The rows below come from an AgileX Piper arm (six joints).
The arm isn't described. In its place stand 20 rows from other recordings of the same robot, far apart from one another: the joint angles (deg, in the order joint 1, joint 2, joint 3, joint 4, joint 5, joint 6), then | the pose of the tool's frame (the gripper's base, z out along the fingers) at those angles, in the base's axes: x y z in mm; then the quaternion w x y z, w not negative.
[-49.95 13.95 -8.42 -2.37 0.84 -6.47] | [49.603 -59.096 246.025 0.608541 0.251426 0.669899 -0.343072]
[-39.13 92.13 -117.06 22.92 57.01 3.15] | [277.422 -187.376 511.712 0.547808 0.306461 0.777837 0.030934]
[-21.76 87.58 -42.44 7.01 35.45 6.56] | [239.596 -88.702 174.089 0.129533 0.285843 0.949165 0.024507]
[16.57 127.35 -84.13 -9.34 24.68 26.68] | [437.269 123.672 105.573 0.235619 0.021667 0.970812 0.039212]
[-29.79 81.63 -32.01 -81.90 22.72 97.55] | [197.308 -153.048 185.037 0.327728 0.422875 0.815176 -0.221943]
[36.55 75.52 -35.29 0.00 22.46 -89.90] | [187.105 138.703 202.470 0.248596 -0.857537 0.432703 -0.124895]
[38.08 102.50 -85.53 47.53 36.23 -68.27] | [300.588 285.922 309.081 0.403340 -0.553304 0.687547 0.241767]
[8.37 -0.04 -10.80 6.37 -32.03 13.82] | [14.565 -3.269 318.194 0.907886 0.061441 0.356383 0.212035]
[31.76 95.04 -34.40 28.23 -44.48 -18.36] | [276.012 135.398 184.421 0.614110 -0.097289 0.781573 0.050477]
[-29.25 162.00 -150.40 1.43 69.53 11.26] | [484.350 -268.811 78.221 0.121115 0.346381 0.930217 -0.006889]
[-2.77 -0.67 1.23 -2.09 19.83 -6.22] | [53.081 -3.695 175.491 0.602868 -0.033834 0.794649 -0.062760]
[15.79 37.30 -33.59 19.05 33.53 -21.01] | [116.642 50.034 306.660 0.482475 -0.199861 0.843619 0.124817]
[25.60 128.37 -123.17 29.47 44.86 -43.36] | [455.944 253.468 285.418 0.401401 -0.425124 0.792201 0.174828]
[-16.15 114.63 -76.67 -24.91 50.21 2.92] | [365.934 -136.629 160.728 0.037745 0.035318 0.982456 -0.179186]
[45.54 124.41 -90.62 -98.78 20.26 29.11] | [371.673 334.283 195.750 0.481409 -0.656486 0.521338 -0.255887]
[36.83 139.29 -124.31 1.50 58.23 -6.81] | [418.042 315.607 171.625 0.179348 -0.360633 0.913284 0.060752]
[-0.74 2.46 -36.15 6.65 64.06 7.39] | [-16.494 9.690 309.030 0.529406 0.053387 0.842050 0.088495]
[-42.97 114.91 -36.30 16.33 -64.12 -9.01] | [227.519 -243.404 112.561 0.549751 0.344841 0.684597 -0.331942]
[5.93 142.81 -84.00 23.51 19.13 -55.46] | [439.194 57.579 -11.999 0.171449 -0.339070 0.924667 0.025054]
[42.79 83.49 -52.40 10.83 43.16 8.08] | [193.081 194.671 233.309 0.129286 -0.238571 0.951416 0.145524]
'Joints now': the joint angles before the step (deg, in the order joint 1, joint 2, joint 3, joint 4, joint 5, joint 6). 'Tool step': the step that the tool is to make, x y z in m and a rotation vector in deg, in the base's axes. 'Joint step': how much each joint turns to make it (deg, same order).
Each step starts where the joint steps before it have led.
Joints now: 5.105 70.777 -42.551 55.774 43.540 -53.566
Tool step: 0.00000 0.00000 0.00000 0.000 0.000 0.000
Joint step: 0.000 0.000 0.000 0.000 0.000 0.000
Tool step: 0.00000 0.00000 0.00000 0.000 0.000 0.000
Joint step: 0.000 0.000 0.000 0.000 0.000 0.000
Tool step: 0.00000 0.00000 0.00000 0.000 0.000 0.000
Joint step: 0.000 0.000 0.000 0.000 0.000 0.000
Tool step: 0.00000 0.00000 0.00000 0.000 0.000 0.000
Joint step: 0.000 0.000 0.000 0.000 0.000 0.000
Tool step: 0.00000 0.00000 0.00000 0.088 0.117 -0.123
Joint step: 0.000 0.000 0.000 0.000 0.000 0.191
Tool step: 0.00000 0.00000 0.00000 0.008 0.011 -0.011
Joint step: 0.000 0.000 0.000 0.000 0.000 0.018
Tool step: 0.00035 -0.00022 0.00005 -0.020 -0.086 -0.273
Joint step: 0.000 -0.001 -0.001 -0.002 -0.263 0.116
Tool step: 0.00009 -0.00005 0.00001 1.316 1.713 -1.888
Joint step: 0.001 0.001 -0.001 0.000 -0.064 2.869
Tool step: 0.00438 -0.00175 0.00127 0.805 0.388 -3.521
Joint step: 0.000 0.255 -0.387 -0.064 -2.153 2.991
